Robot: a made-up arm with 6 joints.
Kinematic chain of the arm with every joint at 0, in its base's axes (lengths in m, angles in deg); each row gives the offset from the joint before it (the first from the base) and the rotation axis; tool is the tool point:
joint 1: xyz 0 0 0.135 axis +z
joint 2: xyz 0 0 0 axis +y
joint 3: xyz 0 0 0.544 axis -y
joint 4: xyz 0 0 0 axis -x
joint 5: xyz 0.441 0 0 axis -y
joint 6: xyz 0 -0.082 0 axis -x
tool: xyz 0 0 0
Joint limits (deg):
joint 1: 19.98..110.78
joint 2: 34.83..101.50
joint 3: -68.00..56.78
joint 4: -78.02..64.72
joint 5: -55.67..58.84
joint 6: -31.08..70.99
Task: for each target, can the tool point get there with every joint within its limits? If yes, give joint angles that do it. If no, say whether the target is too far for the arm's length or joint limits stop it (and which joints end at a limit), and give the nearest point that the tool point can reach.
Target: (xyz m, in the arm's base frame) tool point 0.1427 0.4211 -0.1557
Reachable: yes | joints 81.24 74.81 -30.24 20.24 29.92 1.40
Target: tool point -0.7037 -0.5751 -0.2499
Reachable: no: joint limits stop it (at a limit: joint 1, joint 2, joint 4) | nearest point -0.0225 0.1073 -0.1165 | short by 0.973 m
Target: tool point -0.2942 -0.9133 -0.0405
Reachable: no: joint limits stop it (at a limit: joint 1, joint 2, joint 3) | nearest point 0.1185 -0.0427 -0.0393 | short by 0.963 m
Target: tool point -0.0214 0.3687 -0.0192
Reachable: yes | joints 103.00 59.29 -37.27 -40.80 24.40 54.72
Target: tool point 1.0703 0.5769 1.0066
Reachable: no: too far | nearest point 0.6946 0.3744 0.7007 | short by 0.525 m
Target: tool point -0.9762 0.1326 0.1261
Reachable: no: joint limits stop it (at a limit: joint 1, joint 4) | nearest point -0.1509 0.4458 0.1261 | short by 0.883 m
